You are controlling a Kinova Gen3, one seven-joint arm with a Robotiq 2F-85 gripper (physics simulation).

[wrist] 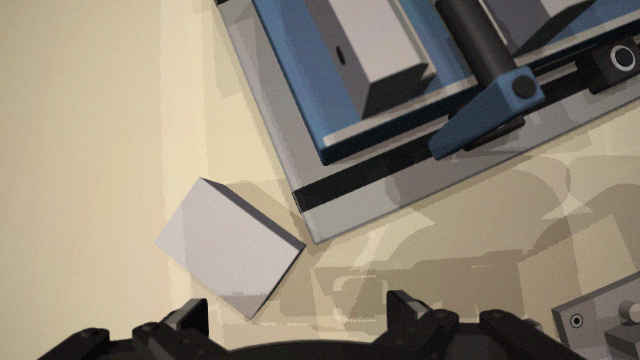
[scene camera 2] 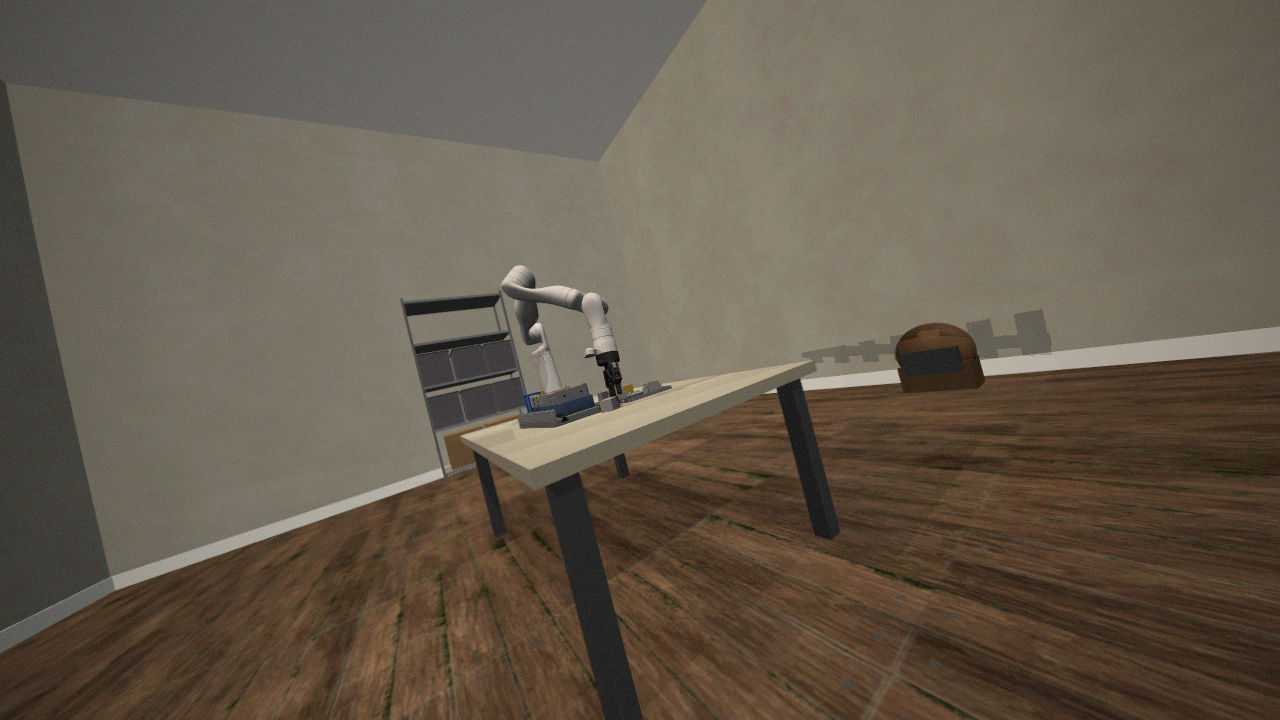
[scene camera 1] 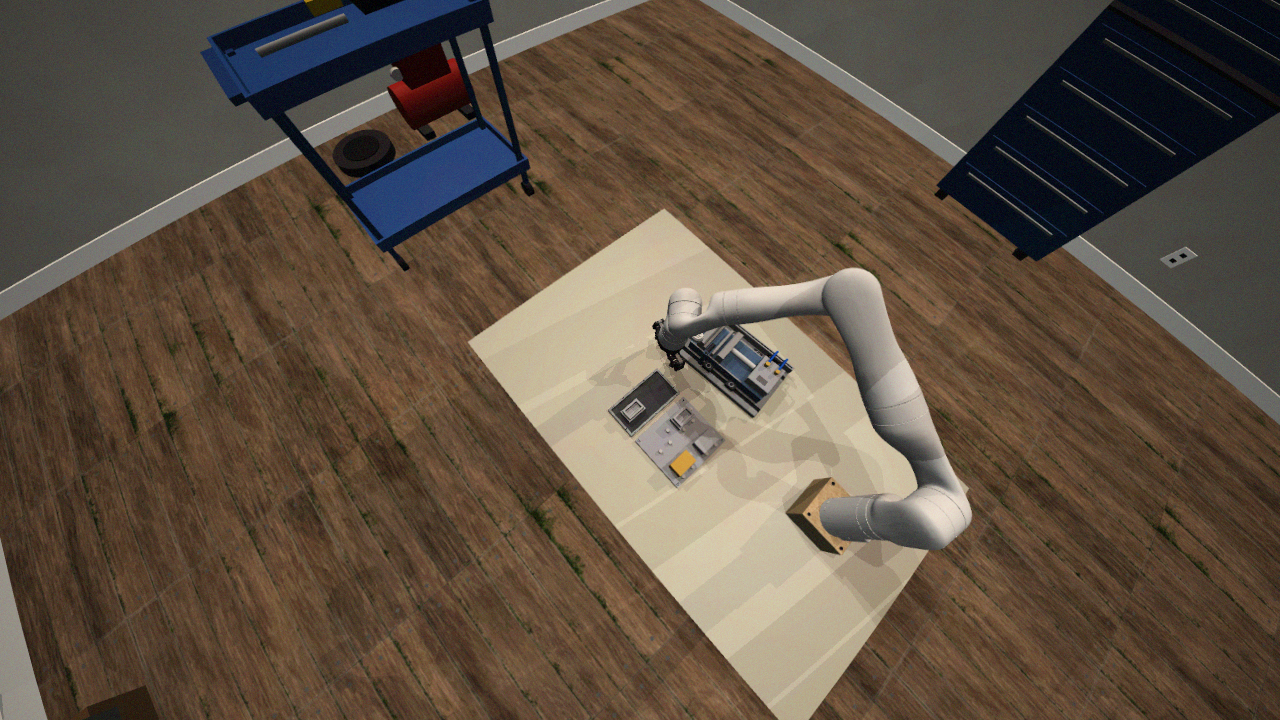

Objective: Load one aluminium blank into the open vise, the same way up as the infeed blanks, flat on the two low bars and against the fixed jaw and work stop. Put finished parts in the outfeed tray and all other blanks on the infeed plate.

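Frame: origin at the arm's base, x back, y right, z up, level; millimetres.
Seen in the pictures: gripper, between the fingertips: (wrist: 298,316) (scene camera 2: 617,397); arm's base, origin of its link: (scene camera 2: 553,390) (scene camera 1: 836,517).
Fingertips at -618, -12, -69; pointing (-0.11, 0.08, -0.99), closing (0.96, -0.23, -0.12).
Observation:
Offsets run from my fingertips to a thing's middle, as dx, dy, dz. "*": to the spot under its first point.
A plain grey aluminium blank @(-25, +41, -10) (scene camera 2: 609,403) (wrist: 230,250) rests on the table beside the near corner of the vise base, turned at an angle. My gripper (scene camera 1: 667,348) (scene camera 2: 614,392) (wrist: 298,316) is open and empty close by; in the wrist view one blank corner points toward the fingertip gap. The open vise @(+151, +143, +21) (scene camera 1: 736,358) (scene camera 2: 559,407) shows its fixed jaw (wrist: 395,45) and blue work stop @(* +89, +60, +71) (wrist: 517,90); no blank shows in the visible part between the jaws. The infeed plate @(+224, -137, -24) (scene camera 1: 656,453) (wrist: 595,306) bears a grey blank @(+270, -91, -2) (scene camera 1: 708,444), and a pocketed part @(+180, -94, -3) (scene camera 1: 682,418). The outfeed tray (scene camera 1: 657,390) holds one pocketed part @(+76, -187, -5) (scene camera 1: 633,410).
A yellow block @(+272, -180, -2) (scene camera 1: 682,462) sits on the infeed plate, near small pegs. Blue fittings @(* +238, +239, +13) (scene camera 1: 777,360) stand up at the vise's far end. The arm's wooden base block (scene camera 1: 810,514) stands on the table (scene camera 1: 716,555) (scene camera 2: 680,413). A blue cart (scene camera 1: 438,183) stands away from the table.

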